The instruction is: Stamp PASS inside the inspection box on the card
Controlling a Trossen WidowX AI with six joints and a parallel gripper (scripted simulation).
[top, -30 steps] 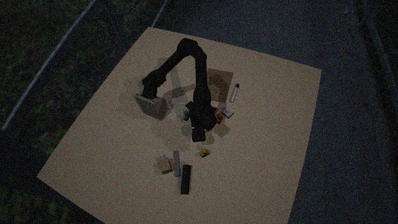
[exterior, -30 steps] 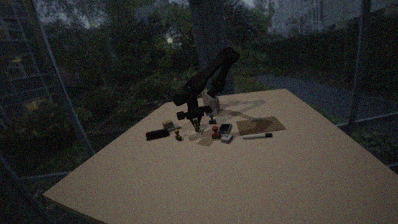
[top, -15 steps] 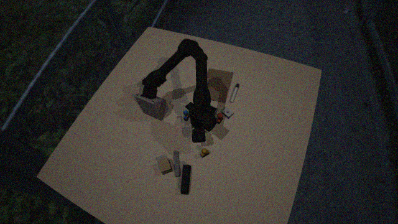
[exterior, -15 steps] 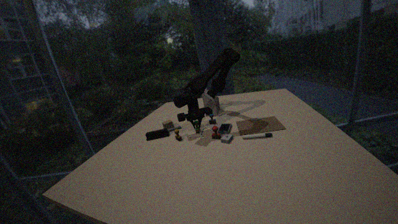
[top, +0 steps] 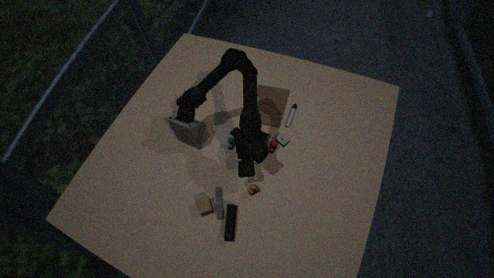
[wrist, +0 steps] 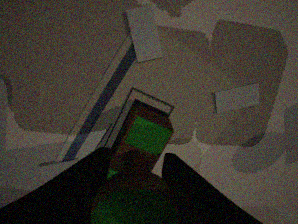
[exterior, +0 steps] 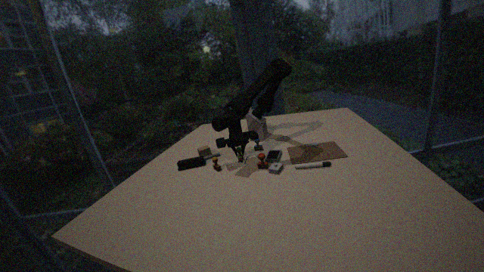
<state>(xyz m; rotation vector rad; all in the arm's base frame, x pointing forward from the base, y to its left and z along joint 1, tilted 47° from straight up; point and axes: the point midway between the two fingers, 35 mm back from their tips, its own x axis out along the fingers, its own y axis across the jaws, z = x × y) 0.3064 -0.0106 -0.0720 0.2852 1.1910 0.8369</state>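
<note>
The green pass stamp is right at my gripper tip. From my gripper tip the other things lie so: blue stamp: 10 cm behind, 7 cm to the left, 1 cm below; then pale card: 3 cm below; then yellow stamp: 10 cm to the right, 7 cm ahead, 1 cm below.
</note>
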